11 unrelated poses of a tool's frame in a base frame.
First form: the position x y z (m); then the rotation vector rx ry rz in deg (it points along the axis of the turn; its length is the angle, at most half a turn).
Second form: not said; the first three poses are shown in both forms.
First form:
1: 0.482 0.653 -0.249 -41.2 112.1 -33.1
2: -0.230 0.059 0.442 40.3 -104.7 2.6
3: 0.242 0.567 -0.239 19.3 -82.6 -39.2
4: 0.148 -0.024 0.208 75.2 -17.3 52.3
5: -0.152 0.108 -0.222 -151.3 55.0 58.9
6: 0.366 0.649 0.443 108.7 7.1 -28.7
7: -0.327 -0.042 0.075 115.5 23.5 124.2
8: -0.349 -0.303 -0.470 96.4 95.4 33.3
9: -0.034 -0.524 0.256 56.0 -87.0 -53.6
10: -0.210 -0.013 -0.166 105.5 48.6 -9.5
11: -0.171 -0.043 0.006 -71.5 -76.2 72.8
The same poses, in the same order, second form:
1: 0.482 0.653 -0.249 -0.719 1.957 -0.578
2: -0.230 0.059 0.442 0.703 -1.827 0.045
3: 0.242 0.567 -0.239 0.337 -1.442 -0.684
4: 0.148 -0.024 0.208 1.312 -0.302 0.913
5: -0.152 0.108 -0.222 -2.641 0.960 1.028
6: 0.366 0.649 0.443 1.897 0.124 -0.501
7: -0.327 -0.042 0.075 2.016 0.410 2.168
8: -0.349 -0.303 -0.470 1.682 1.665 0.581
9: -0.034 -0.524 0.256 0.977 -1.518 -0.935
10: -0.210 -0.013 -0.166 1.841 0.848 -0.166
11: -0.171 -0.043 0.006 -1.248 -1.330 1.271
